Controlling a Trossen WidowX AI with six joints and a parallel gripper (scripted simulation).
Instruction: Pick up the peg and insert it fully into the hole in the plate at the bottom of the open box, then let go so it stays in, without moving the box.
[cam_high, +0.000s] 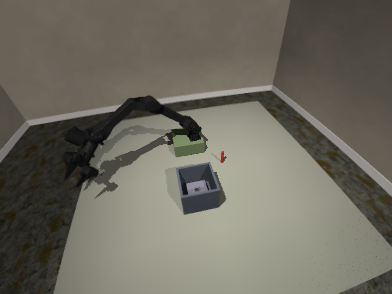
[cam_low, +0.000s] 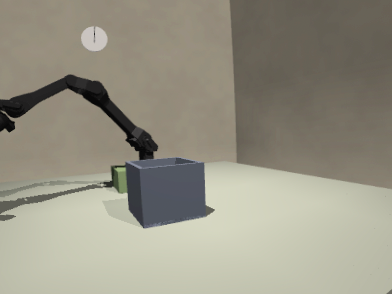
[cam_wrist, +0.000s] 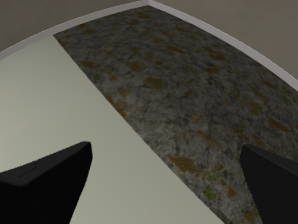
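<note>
The red peg lies 700 mm to the left of my hand and 150 mm below it. Also, from my hand: pale plate 500 mm to the left, 160 mm ahead, 140 mm below.
</note>
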